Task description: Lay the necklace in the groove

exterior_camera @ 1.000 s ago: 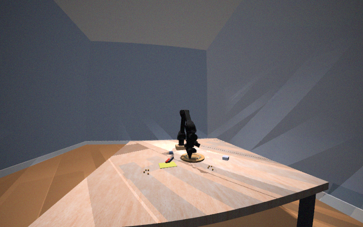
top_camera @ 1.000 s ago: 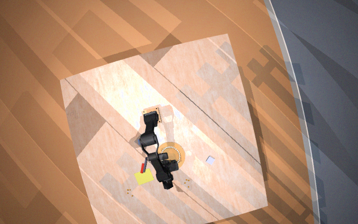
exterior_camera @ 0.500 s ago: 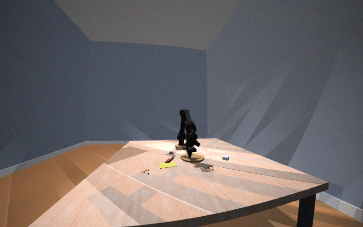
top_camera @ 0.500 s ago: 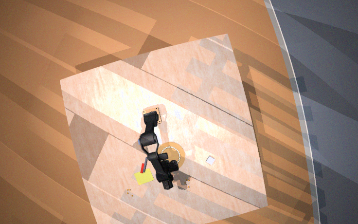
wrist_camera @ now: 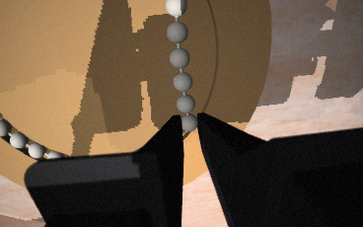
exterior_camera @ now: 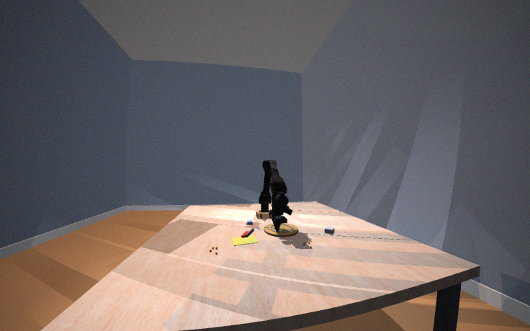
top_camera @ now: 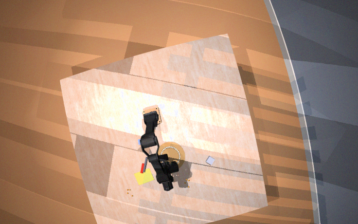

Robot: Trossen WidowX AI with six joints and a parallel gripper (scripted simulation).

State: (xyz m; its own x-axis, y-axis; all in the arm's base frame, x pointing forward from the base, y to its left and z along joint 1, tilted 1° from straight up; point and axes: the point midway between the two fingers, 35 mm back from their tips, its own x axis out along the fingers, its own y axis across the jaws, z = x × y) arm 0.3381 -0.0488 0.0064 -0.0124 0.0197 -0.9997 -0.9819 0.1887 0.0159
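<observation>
Now: the round bead board 50 mm to the left of my gripper tip, 50 mm behind it and 10 mm below it. Also, from my gripper tip: blue block 220 mm behind, 100 mm to the right, 10 mm below; then yellow note 190 mm to the right, 20 mm below, 20 mm ahead; then red marker 150 mm to the right, 50 mm behind, 10 mm below.
</observation>
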